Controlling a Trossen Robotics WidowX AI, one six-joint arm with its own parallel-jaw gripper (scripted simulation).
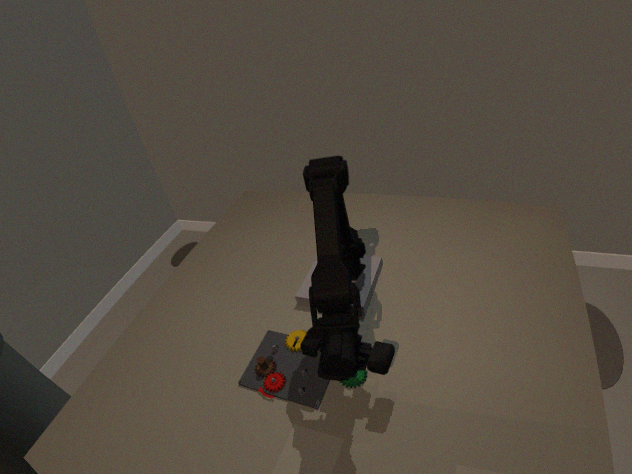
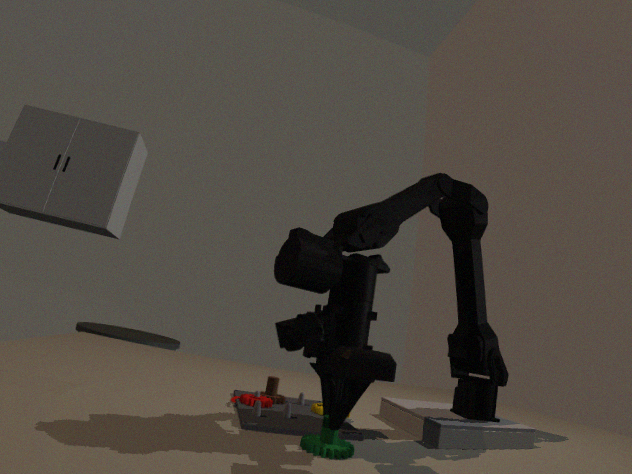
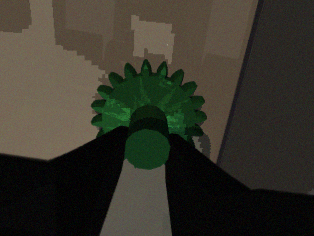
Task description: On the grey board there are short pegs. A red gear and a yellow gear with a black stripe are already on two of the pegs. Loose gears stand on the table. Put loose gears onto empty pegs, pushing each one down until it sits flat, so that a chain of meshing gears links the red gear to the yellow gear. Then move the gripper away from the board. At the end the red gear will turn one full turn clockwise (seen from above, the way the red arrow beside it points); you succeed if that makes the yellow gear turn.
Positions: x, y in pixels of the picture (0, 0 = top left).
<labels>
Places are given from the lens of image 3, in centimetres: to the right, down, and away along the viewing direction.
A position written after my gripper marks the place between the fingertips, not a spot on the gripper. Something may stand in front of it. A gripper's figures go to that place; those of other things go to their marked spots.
my gripper (image 3: 147, 138): 0, 1, 11
green gear (image 3: 153, 105): 0, -1, 12
</labels>
